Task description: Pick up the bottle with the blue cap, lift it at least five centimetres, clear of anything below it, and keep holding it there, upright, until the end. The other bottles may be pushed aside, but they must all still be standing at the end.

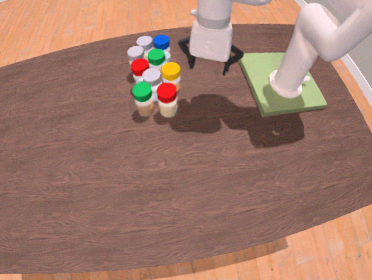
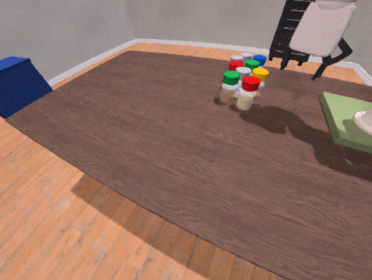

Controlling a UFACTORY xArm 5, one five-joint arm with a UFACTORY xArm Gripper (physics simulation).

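Pixels of known places: gripper, between the fingertips: (image 1: 208, 68) (image 2: 297, 73); arm's base, origin of its link: (image 1: 285, 84).
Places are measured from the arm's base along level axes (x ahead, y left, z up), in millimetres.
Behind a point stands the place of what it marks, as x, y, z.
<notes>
The bottle with the blue cap (image 1: 161, 42) @(388, -223, 79) (image 2: 259, 60) @(387, -212, 74) stands upright at the back right corner of a tight cluster of bottles; its body is mostly hidden behind its neighbours. A green-capped bottle (image 1: 156, 56) @(419, -158, 80) (image 2: 252, 65) @(417, -144, 76) stands in front of it, and a grey-capped bottle (image 1: 144, 43) @(443, -238, 79) stands to its left. A yellow-capped bottle (image 1: 171, 71) @(390, -79, 80) (image 2: 260, 75) @(391, -65, 76) stands nearer the front. The gripper (image 1: 208, 69) @(295, -32, 111) (image 2: 299, 71) @(295, -32, 111) is open and empty, raised above the table to the right of the cluster, apart from the blue-capped bottle.
Two red-capped bottles (image 1: 167, 94) @(423, 1, 80) (image 1: 140, 67) @(475, -126, 80), another green-capped bottle (image 1: 143, 93) @(485, -23, 80) and further grey-capped ones (image 1: 152, 77) @(449, -73, 80) (image 1: 135, 53) @(480, -197, 80) share the cluster. The arm's base stands on a green board (image 1: 270, 107) @(109, 77, 1) (image 2: 345, 138) @(127, 91, 2) at the right. A blue object (image 2: 22, 85) is beyond the table's left edge.
</notes>
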